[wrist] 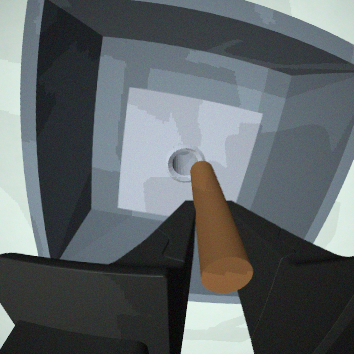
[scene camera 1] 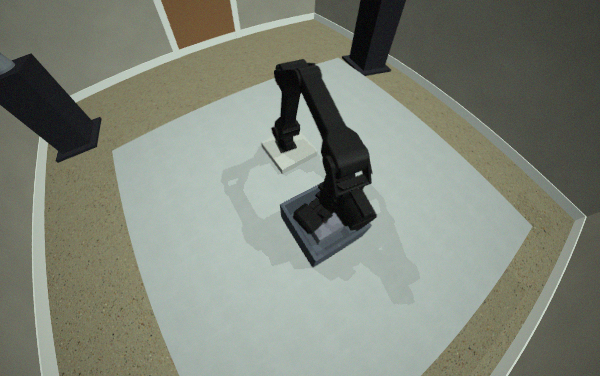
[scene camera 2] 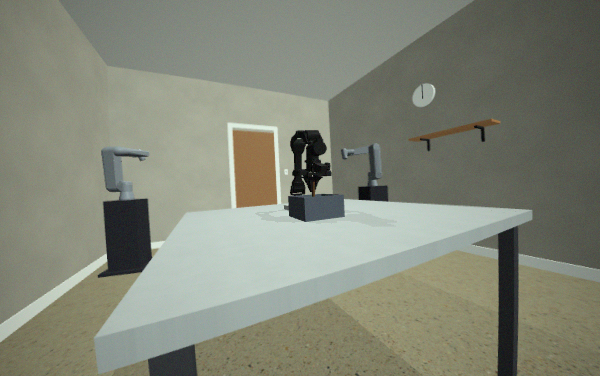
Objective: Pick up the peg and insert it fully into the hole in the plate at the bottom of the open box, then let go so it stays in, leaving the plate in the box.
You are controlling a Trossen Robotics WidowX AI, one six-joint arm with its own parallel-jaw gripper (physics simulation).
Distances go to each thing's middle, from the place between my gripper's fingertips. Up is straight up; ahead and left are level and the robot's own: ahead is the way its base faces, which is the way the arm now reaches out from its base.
Right now the grey-blue box (scene camera 1: 315,254) is 10 mm to the left of my hand and 70 mm below it. The rest, counted from my hand: pale square plate (wrist: 153,178): 10 mm to the left, 80 mm below; brown cylindrical peg (wrist: 224,265): 10 mm ahead, 10 mm above.
